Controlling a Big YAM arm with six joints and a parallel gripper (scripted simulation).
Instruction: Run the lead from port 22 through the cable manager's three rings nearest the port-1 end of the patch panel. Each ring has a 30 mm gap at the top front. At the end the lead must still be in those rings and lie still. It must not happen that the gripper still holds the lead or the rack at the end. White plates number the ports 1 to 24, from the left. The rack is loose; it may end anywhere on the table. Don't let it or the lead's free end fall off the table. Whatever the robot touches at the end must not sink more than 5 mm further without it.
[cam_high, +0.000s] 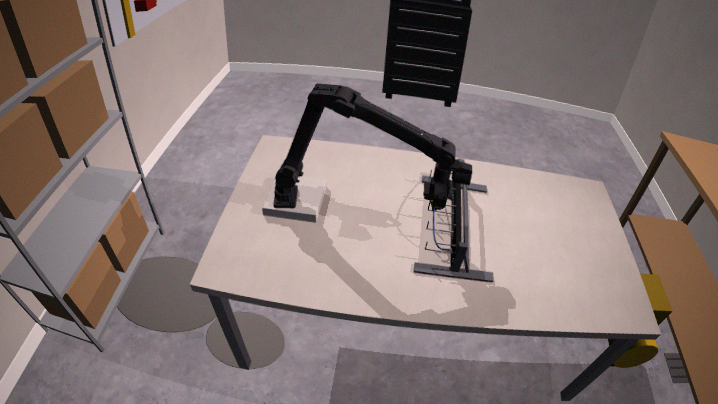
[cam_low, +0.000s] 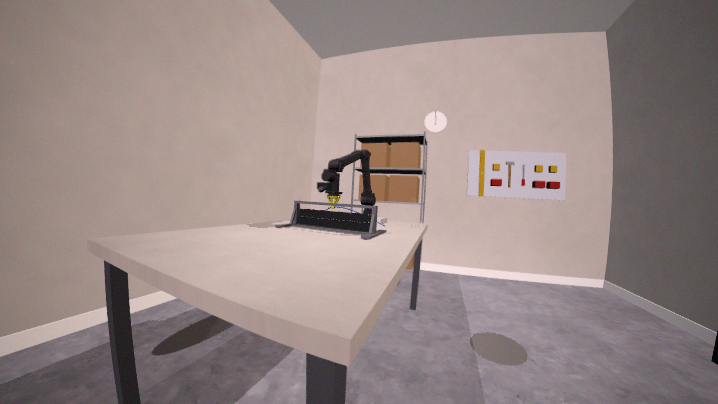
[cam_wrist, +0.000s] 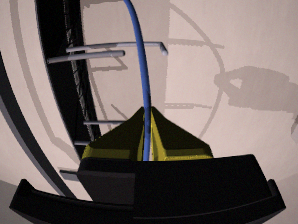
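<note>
Right now my hand is 110 mm short of the dark rack, 50 mm above it and 30 mm to the right of it.
</note>
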